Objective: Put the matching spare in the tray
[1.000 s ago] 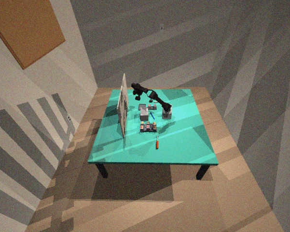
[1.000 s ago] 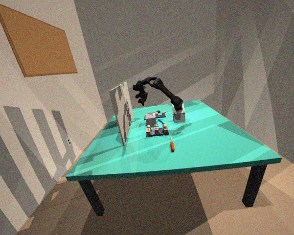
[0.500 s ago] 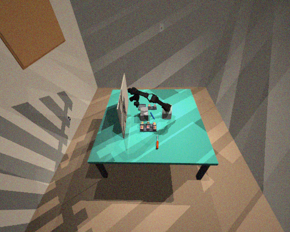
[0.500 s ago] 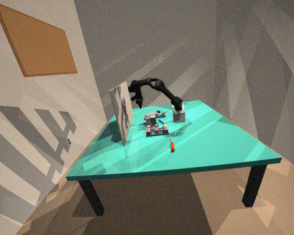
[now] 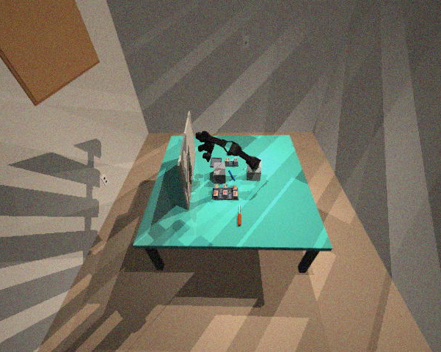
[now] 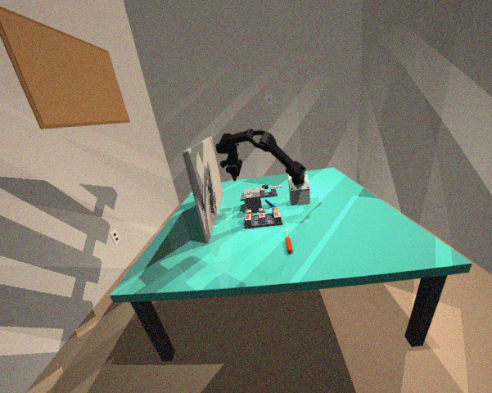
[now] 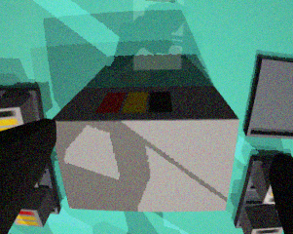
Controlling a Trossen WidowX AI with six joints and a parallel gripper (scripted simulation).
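Right now the grey spare is 160 mm behind my gripper tip, 150 mm to the right of it and 160 mm below it. From my gripper tip the other things lie so: dark-rimmed tray: 50 mm behind, 170 mm to the right, 200 mm below; then pale mounted unit: 80 mm behind, 30 mm to the left, 150 mm below; then upright panel: 160 mm ahead, 10 mm to the left, 30 mm above.
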